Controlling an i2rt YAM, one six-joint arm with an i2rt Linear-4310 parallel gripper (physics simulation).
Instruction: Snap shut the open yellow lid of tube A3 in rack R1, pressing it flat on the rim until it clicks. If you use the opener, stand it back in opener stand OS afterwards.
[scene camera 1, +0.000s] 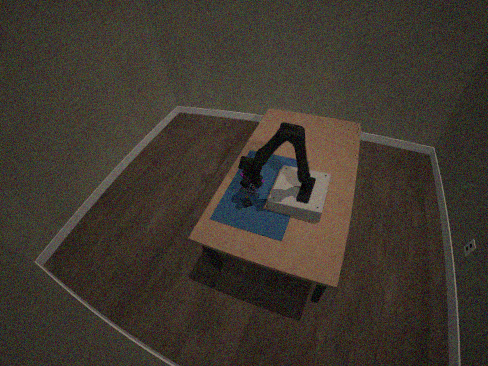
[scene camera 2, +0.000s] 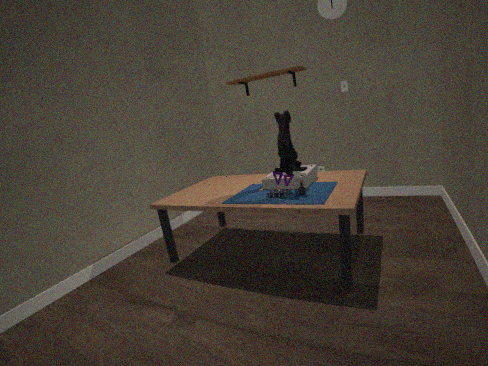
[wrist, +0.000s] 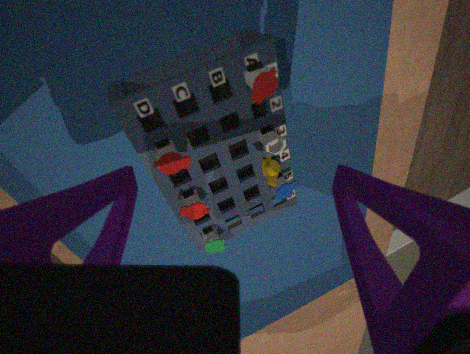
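Where they show: gripper, between the fingertips: (scene camera 1: 250, 183) (scene camera 2: 282, 185) (wrist: 234, 176); arm's base, origin of its link: (scene camera 1: 306, 189) (scene camera 2: 293, 170).
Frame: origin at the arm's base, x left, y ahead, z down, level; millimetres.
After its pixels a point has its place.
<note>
Rack R1 (wrist: 227, 165) @(x 25, y 350, z 51 mm) (scene camera 2: 276, 195) @(x 2, y 354, z 79 mm) is a grey block with lettered columns and numbered rows. The yellow lid (wrist: 270, 169) @(x 27, y 369, z 30 mm) of tube A3 stands open, hinged away from the pale round tube rim (wrist: 274, 146) @(x 28, y 380, z 46 mm) toward row 4. My gripper (wrist: 234, 176) @(x 45, y 345, z 17 mm) (scene camera 1: 250, 186) @(x 45, y 345, z 17 mm) (scene camera 2: 283, 184) @(x 45, y 345, z 17 mm) is open and empty, its purple fingers wide apart above the rack, one to each side of it in the wrist view. The black housing covers the lower left of that view. The orange opener does not show in the wrist view; I cannot make it out in the scene views.
A red lid (wrist: 265, 85) @(x 71, y 377, z 40 mm) is at A1 and a blue lid (wrist: 286, 191) @(x -6, y 381, z 40 mm) is beyond the yellow one. Two red lids (wrist: 172, 162) @(x 50, y 321, z 40 mm) (wrist: 194, 211) @(x 12, y 321, z 40 mm) and a green lid (wrist: 216, 246) @(x -28, y 324, z 40 mm) line column D. A large white box (scene camera 1: 319, 192) @(x -1, y -79, z -3 mm) stands beside the blue mat (scene camera 1: 270, 227) @(x 265, y 131, z 82 mm) (scene camera 2: 245, 198) @(x -181, y 426, z 76 mm).
</note>
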